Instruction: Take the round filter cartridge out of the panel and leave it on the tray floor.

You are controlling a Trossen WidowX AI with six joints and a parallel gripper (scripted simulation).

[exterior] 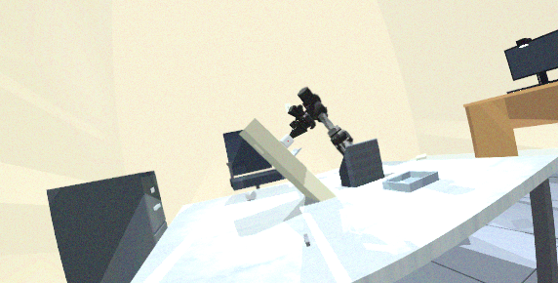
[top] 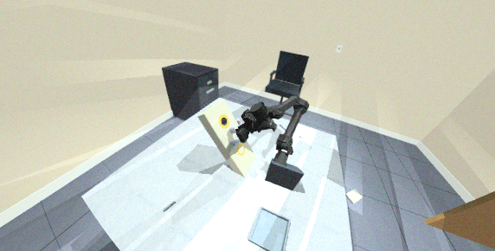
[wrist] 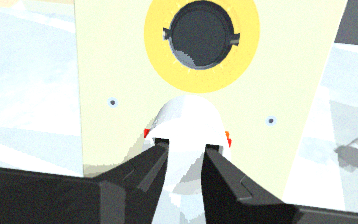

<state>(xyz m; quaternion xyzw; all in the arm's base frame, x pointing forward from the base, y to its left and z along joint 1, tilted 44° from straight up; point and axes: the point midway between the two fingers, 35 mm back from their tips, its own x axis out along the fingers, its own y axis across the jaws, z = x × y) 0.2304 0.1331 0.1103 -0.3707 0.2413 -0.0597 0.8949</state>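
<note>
Right now the round filter cartridge is 10 mm below my gripper tip and 10 mm ahead of it. Also, from my gripper tip: white card: 770 mm behind, 260 mm below, 130 mm to the right; grey tray: 360 mm behind, 260 mm to the left, 260 mm below; small grey stick: 430 mm to the left, 260 mm below, 110 mm ahead.
</note>
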